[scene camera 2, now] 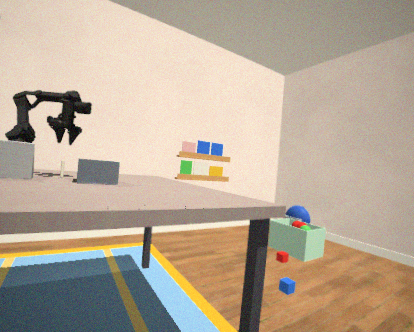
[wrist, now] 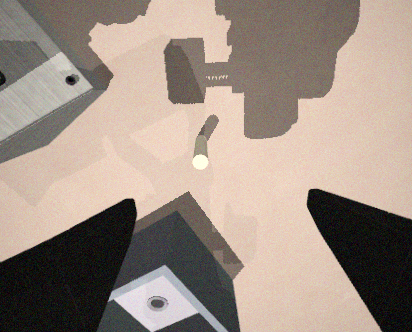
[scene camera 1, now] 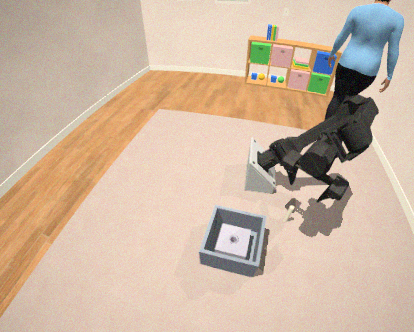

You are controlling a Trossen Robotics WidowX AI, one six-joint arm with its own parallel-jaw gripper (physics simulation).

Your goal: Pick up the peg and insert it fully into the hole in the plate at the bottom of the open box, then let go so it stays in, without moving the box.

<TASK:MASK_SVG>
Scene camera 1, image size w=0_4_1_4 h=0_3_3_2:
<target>my gripper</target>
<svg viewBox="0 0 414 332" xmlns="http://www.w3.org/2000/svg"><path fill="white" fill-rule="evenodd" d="M336 158L332 160L321 176L312 176L329 185L316 202L329 198L340 200L349 186L349 182L338 175L333 179L326 174ZM293 149L284 155L281 160L281 165L288 174L290 185L294 183L298 169L303 171L300 166L302 154Z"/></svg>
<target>grey-blue box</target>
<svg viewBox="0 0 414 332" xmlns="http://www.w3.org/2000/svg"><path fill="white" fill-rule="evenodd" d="M215 205L199 250L200 264L253 277L260 263L266 216ZM222 224L251 230L245 260L215 252Z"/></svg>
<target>grey plate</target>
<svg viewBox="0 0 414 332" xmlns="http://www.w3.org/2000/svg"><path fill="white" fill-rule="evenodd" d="M222 224L215 252L245 260L251 230Z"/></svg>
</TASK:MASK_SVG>
